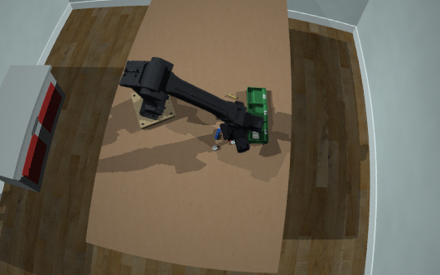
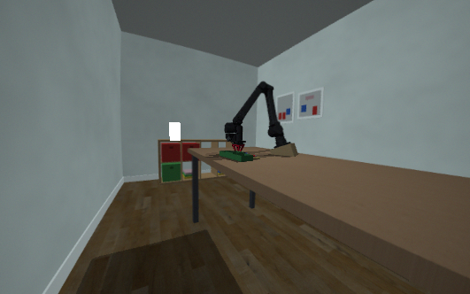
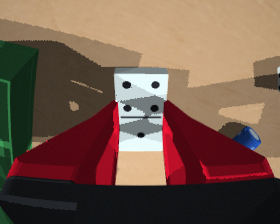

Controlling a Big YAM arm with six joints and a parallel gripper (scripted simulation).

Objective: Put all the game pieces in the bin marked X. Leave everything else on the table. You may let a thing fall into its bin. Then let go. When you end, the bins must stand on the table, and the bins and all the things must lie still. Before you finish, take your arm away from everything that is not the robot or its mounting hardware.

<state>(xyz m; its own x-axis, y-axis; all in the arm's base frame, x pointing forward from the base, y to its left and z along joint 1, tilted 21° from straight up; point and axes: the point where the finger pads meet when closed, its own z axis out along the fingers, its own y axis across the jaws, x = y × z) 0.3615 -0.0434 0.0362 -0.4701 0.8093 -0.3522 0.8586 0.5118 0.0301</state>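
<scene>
Now: the blue cylinder 60 mm behind my hand. Round my hand: white domino-like piece (right at my hand); small red piece (90 mm to the left, 70 mm behind); white die (60 mm to the right, 60 mm behind).
</scene>
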